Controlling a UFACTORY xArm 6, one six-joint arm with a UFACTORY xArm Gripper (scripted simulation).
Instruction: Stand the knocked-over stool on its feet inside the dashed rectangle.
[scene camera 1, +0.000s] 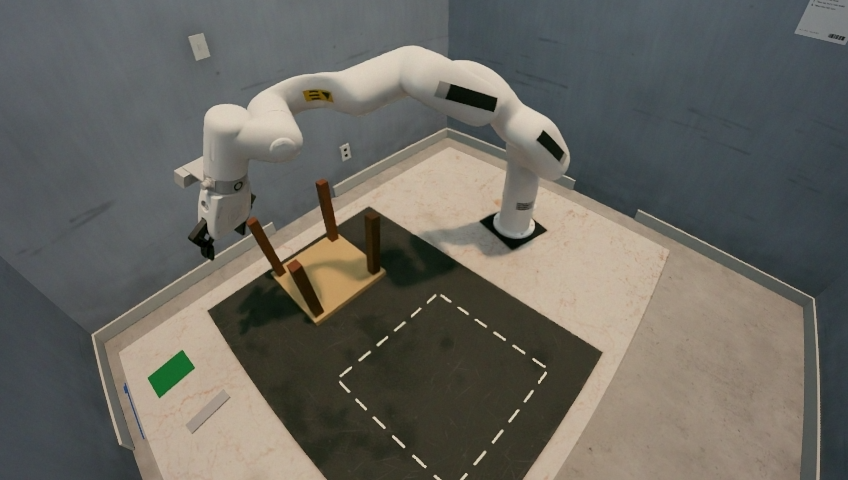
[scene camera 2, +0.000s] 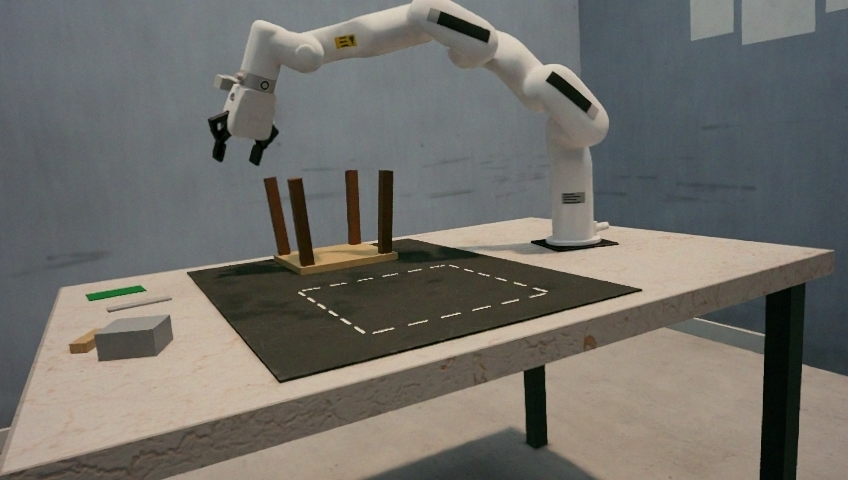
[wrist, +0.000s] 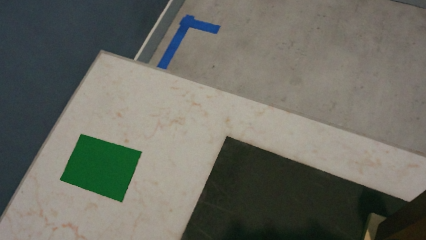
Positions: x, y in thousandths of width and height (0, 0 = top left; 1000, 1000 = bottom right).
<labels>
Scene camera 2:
my gripper: 278, 339
stool: 420, 528
grey block: 165, 703
</labels>
